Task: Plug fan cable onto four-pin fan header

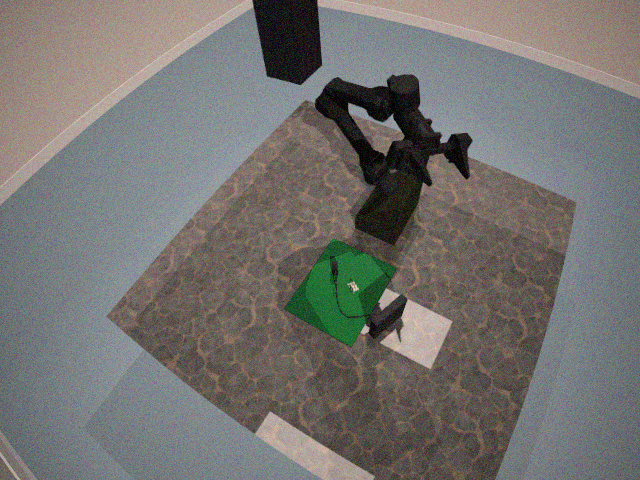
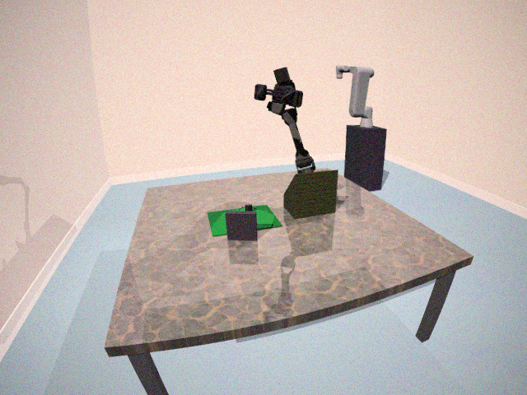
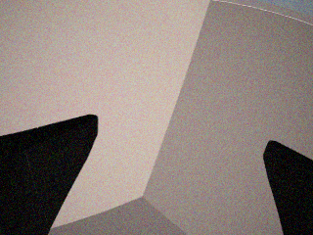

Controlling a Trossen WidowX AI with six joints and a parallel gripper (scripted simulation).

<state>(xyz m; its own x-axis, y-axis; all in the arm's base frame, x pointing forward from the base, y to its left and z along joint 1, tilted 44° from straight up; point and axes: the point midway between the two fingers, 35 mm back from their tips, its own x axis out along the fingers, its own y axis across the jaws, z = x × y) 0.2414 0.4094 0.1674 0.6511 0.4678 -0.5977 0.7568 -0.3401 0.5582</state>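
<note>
Right now the black plug is 530 mm below my gripper tip, 260 mm to the right of it and 30 mm ahead of it. Also, from my gripper tip: fan (490 mm below, 110 mm ahead, 40 mm to the right); then white four-pin header (550 mm below, 180 mm to the right, 50 mm ahead); then green board (560 mm below, 210 mm to the right, 80 mm ahead).
</note>
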